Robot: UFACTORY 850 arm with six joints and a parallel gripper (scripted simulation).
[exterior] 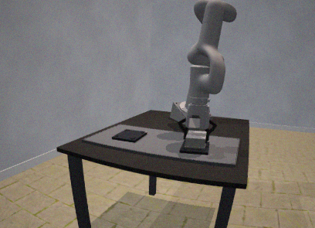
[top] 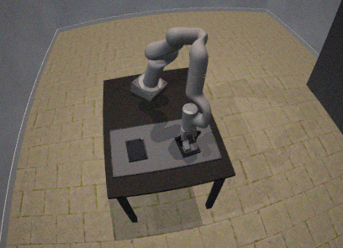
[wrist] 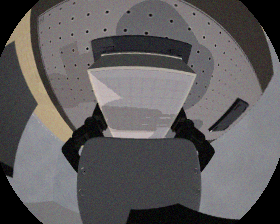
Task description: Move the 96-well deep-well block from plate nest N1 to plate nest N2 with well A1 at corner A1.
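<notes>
Right now my hand is 30 mm above the plate nest N1. Also, from my hand: plate nest N2: 20 mm behind, 330 mm to the right, 30 mm below; deep-well block: right at my hand.
</notes>
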